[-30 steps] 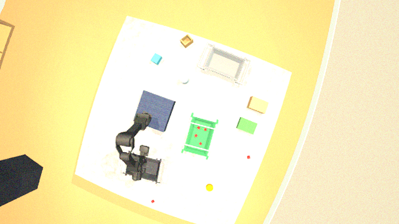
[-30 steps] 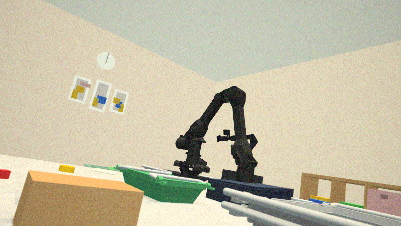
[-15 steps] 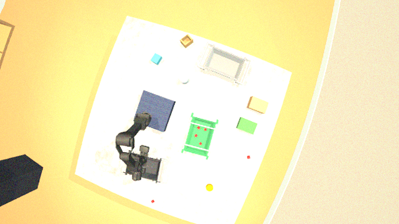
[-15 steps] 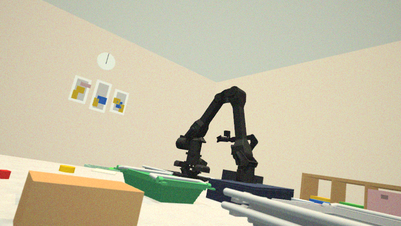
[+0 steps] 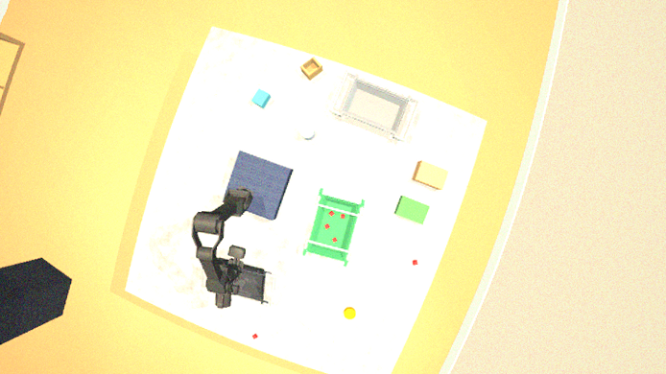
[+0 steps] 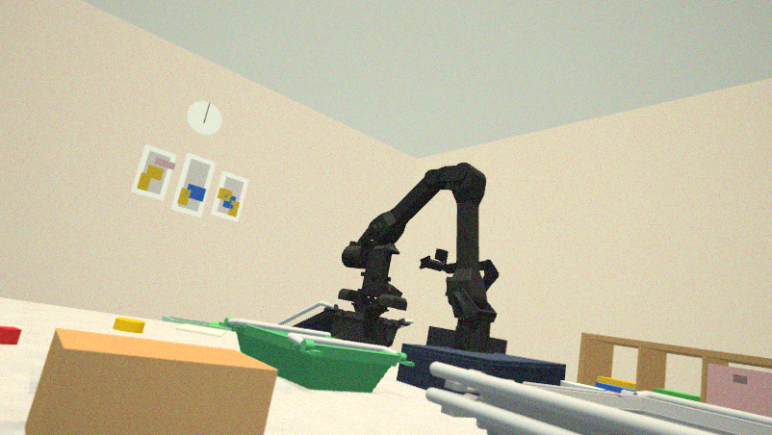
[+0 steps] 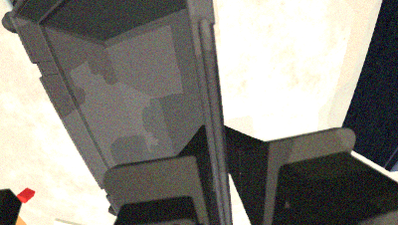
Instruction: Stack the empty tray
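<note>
Right now my gripper tip is 2 cm short of the black tray and 7 cm to the left of it. Also, from my gripper tip: red bit (65 cm ahead, 31 cm to the left, 5 cm below); yellow disc (50 cm ahead, 1 cm to the right, 5 cm below); cyan cube (22 cm behind, 64 cm to the left, 4 cm below).
</note>
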